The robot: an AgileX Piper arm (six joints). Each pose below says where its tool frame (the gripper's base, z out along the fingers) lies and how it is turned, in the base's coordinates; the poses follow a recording.
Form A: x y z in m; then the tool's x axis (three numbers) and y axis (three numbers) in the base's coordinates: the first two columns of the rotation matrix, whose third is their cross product.
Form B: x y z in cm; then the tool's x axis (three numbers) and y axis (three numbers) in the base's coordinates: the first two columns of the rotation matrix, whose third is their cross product. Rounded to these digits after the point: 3 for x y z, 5 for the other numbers.
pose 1, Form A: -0.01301 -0.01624 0.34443 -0.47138 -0.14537 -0.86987 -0.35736 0.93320 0.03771
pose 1, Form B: -1.301 -1.624 34.443 -0.47138 -0.14537 -0.86987 -0.35736 0.93320 0.03771
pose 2, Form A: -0.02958 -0.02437 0.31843 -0.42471 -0.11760 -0.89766 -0.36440 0.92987 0.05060
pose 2, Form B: -2.958 -2.437 31.843 -0.42471 -0.11760 -0.89766 -0.36440 0.92987 0.05060
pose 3, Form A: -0.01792 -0.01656 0.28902 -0.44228 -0.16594 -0.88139 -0.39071 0.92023 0.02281
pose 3, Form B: -1.792 -1.656 28.902 -0.44228 -0.16594 -0.88139 -0.39071 0.92023 0.02281
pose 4, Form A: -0.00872 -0.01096 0.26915 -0.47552 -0.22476 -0.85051 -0.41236 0.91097 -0.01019
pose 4, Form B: -0.872 -1.096 26.915 -0.47552 -0.22476 -0.85051 -0.41236 0.91097 -0.01019
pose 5, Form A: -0.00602 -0.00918 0.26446 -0.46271 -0.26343 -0.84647 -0.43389 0.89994 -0.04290
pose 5, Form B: -0.602 -0.918 26.446 -0.46271 -0.26343 -0.84647 -0.43389 0.89994 -0.04290
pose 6, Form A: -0.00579 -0.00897 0.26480 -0.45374 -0.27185 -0.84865 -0.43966 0.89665 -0.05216
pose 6, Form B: -0.579 -0.897 26.480 -0.45374 -0.27185 -0.84865 -0.43966 0.89665 -0.05216
